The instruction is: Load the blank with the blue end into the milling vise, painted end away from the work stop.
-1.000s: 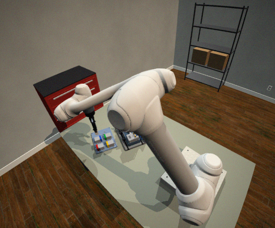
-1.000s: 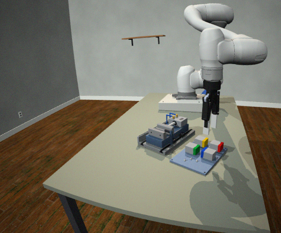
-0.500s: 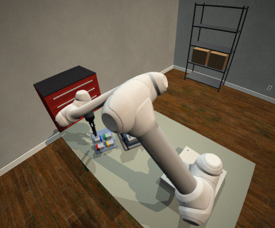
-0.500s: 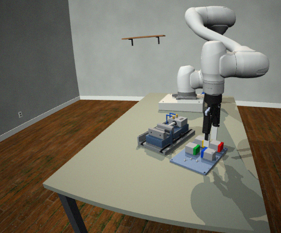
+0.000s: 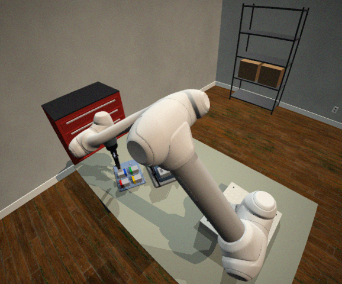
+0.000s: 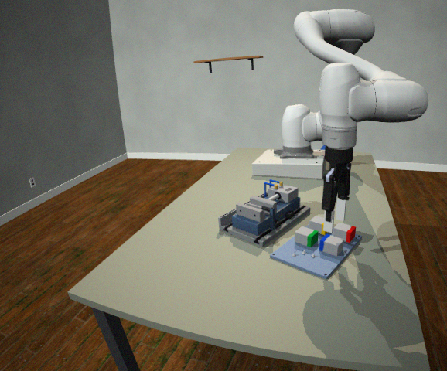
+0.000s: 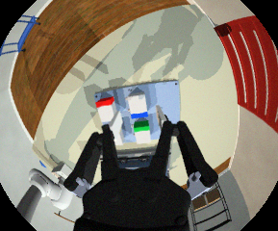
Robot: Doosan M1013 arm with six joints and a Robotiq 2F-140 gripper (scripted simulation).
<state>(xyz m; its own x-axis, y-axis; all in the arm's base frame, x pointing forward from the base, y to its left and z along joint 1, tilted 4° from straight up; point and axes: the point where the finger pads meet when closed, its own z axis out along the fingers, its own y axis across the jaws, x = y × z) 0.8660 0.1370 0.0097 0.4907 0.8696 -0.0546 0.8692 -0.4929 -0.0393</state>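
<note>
My gripper is now 100 mm above the blue-ended blank. Also, from my hand: green-ended blank 100 mm below, 80 mm to the right, 50 mm behind; then infeed plate 120 mm below, 40 mm to the right, 30 mm behind; then red-ended blank 100 mm below, 80 mm behind, 40 mm to the left.
</note>
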